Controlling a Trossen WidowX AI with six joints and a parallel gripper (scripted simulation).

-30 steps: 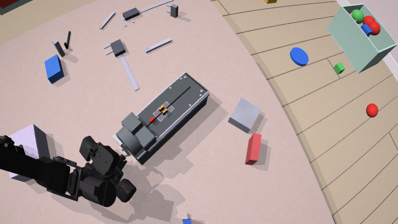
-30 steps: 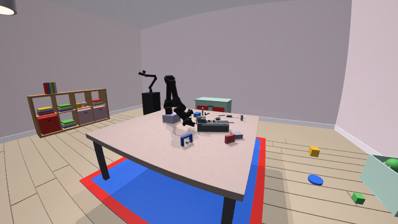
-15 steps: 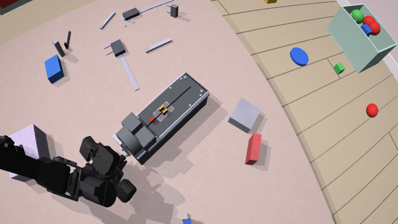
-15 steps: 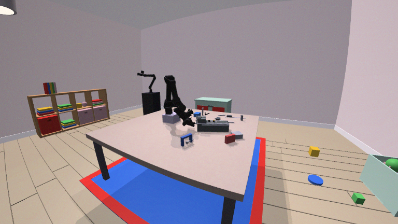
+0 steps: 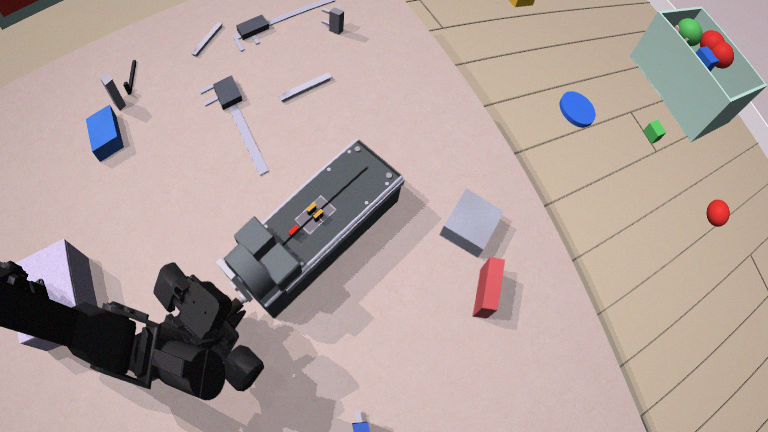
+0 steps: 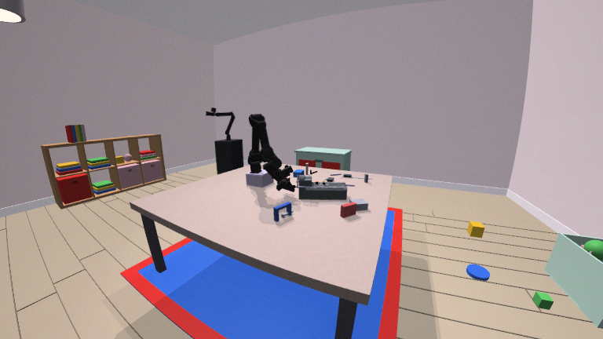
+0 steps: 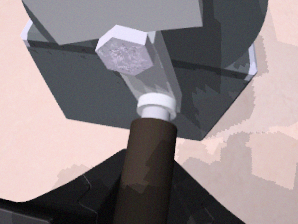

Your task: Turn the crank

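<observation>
Right now the dark brown crank handle is 20 mm behind my gripper tip, 10 mm to the right of it and 30 mm above it. From my gripper tip the other things lie so: red pointer: 120 mm ahead, 40 mm to the left, 50 mm above; then red block: 310 mm ahead, 160 mm to the right, 10 mm below; then grey block: 360 mm ahead, 60 mm to the right, 20 mm below.
</observation>
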